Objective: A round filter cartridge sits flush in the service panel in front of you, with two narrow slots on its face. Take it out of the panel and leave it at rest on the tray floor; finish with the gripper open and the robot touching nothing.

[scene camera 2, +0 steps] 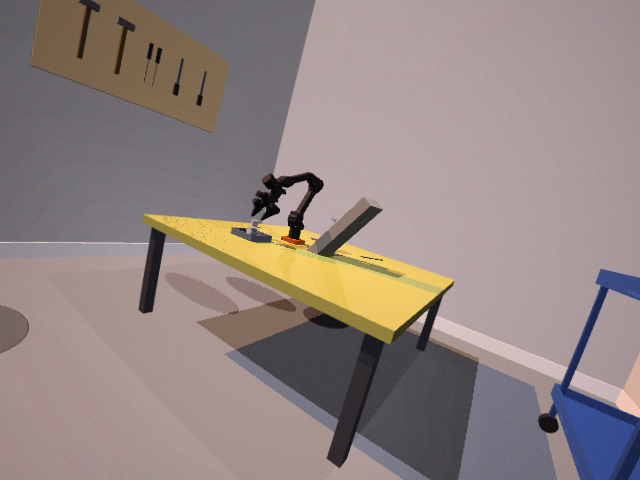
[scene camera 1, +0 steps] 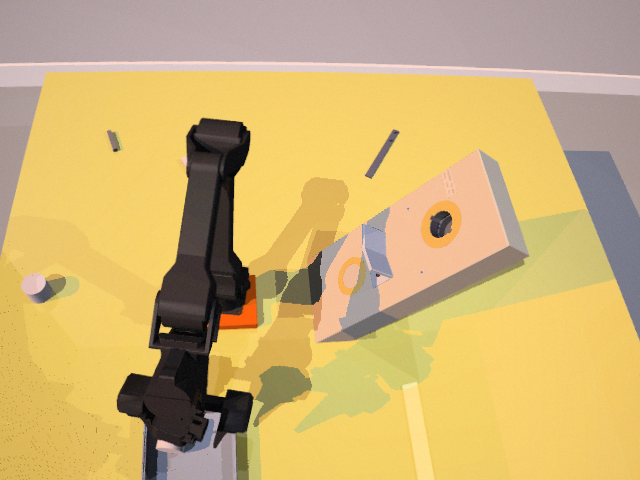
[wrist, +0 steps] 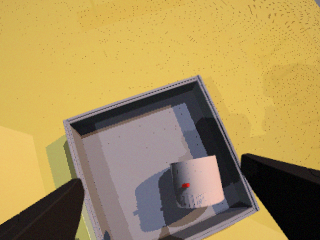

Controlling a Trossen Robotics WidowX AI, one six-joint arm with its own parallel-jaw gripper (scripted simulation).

Scene:
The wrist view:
my gripper: 164,174
round filter cartridge: 197,184
grey tray: 121,152

